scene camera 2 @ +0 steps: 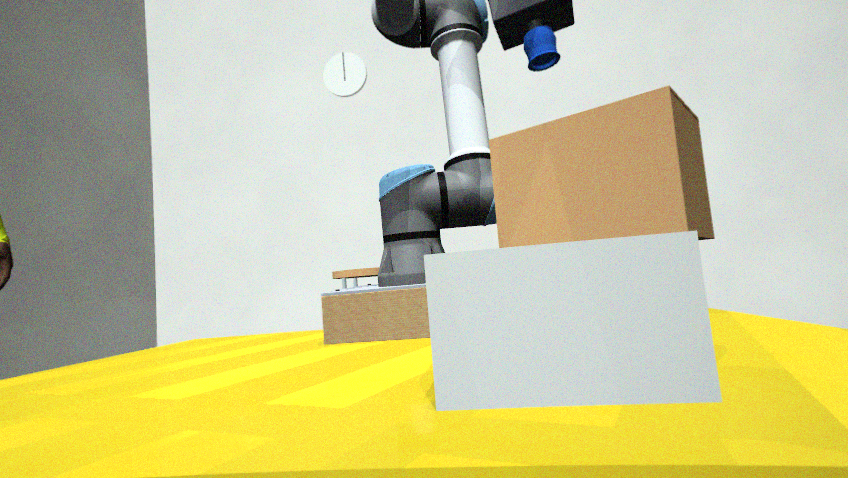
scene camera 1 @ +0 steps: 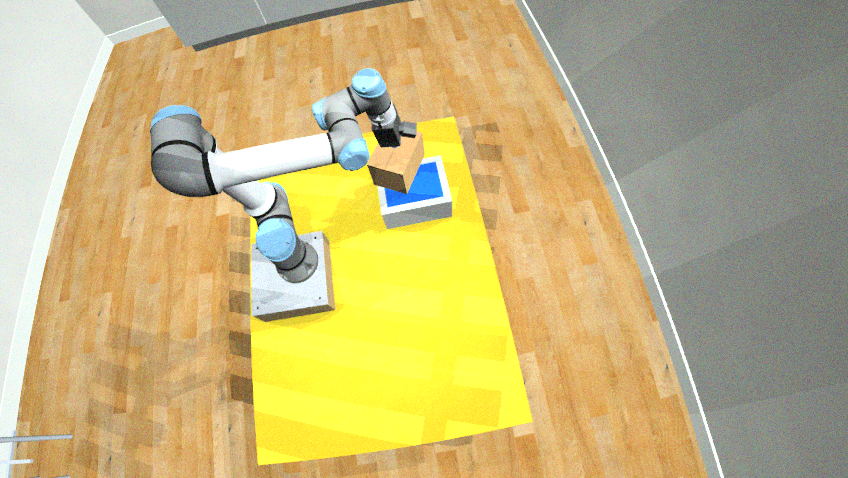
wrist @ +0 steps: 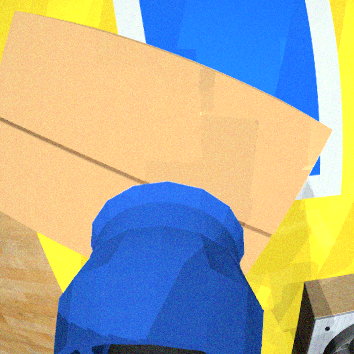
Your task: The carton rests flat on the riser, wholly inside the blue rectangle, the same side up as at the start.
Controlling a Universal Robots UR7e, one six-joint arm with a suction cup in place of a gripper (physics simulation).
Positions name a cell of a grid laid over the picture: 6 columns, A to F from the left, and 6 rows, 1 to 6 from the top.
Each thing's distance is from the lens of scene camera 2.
my suction cup (scene camera 2: D1): 57 cm
brown carton (scene camera 2: E3): 47 cm
riser (scene camera 2: E5): 38 cm
The marked spots on the riser and my suction cup are 32 cm apart.
